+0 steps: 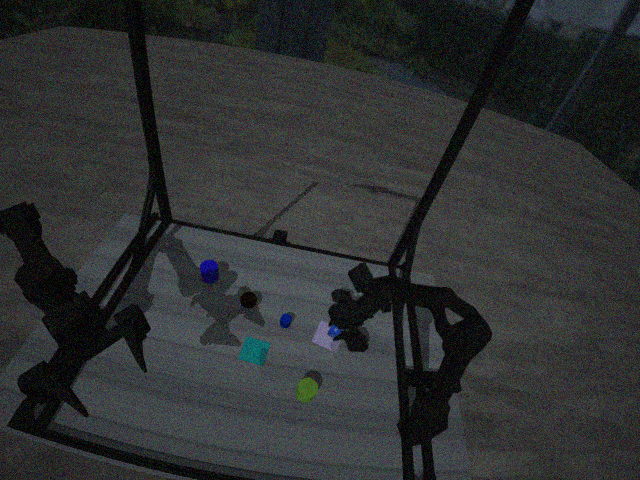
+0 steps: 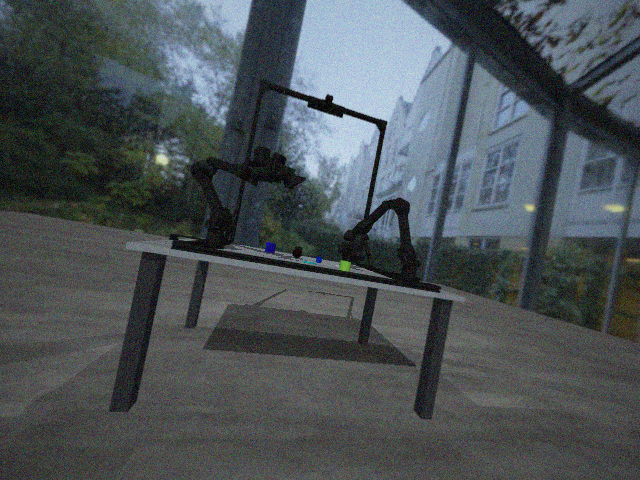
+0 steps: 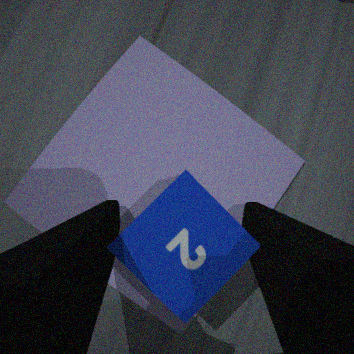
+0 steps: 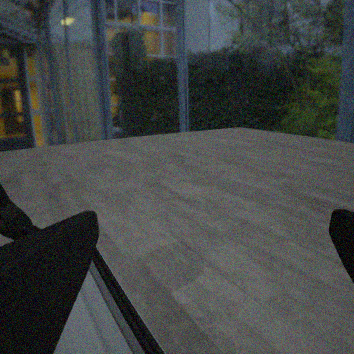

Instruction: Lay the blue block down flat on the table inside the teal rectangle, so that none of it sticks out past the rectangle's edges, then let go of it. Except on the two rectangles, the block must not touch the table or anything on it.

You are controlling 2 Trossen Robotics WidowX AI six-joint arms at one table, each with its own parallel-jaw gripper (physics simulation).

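Places are measured from the left arm's base along level axes (x right, y back, z down), in metres.
Pixels of known places: left gripper, between the fingertips: (image 1: 331, 332) (image 3: 181, 212); right gripper, between the fingertips: (image 1: 116, 392) (image 2: 300, 175) (image 4: 214, 222); left arm's base, origin of its link: (image 1: 414, 431) (image 2: 407, 278); right arm's base, origin of its link: (image 2: 213, 243).
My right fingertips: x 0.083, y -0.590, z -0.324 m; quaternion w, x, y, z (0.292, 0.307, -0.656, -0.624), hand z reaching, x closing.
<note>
Ahead of a thing's pixels: the offset from my right fingertips to its top centre. "pt": to the spot under its first point.
The blue block @(dy +0.452, dx +0.234, dz +0.324 m) (image 1: 335, 330) (image 3: 186, 246), marked with a white 2, sits over the near corner of the lavender rectangle @(pt dy +0.412, dx +0.222, dz +0.342 m) (image 1: 322, 337) (image 3: 158, 123). My left gripper (image 1: 346, 330) (image 3: 181, 212) (image 2: 349, 248) is low over it. Its two fingers press on opposite corners of the block, so it is shut on the block. The teal rectangle @(pt dy +0.213, dx +0.202, dz +0.343 m) (image 1: 254, 350) (image 2: 309, 262) lies bare to the left of the lavender one. My right gripper (image 1: 137, 340) (image 4: 214, 222) (image 2: 296, 180) is open and empty. It is held high at the far left, away from the objects.
A dark blue cylinder @(dy +0.087, dx +0.462, dz +0.289 m) (image 1: 209, 271) (image 2: 270, 247), a dark ball @(dy +0.206, dx +0.352, dz +0.293 m) (image 1: 249, 299) (image 2: 297, 251), a small blue cylinder @(dy +0.309, dx +0.280, dz +0.312 m) (image 1: 286, 320) (image 2: 319, 259) and a green cylinder @(dy +0.334, dx +0.070, dz +0.299 m) (image 1: 307, 390) (image 2: 345, 266) stand around the teal rectangle. Black frame posts (image 1: 409, 333) rise at the table's edges.
</note>
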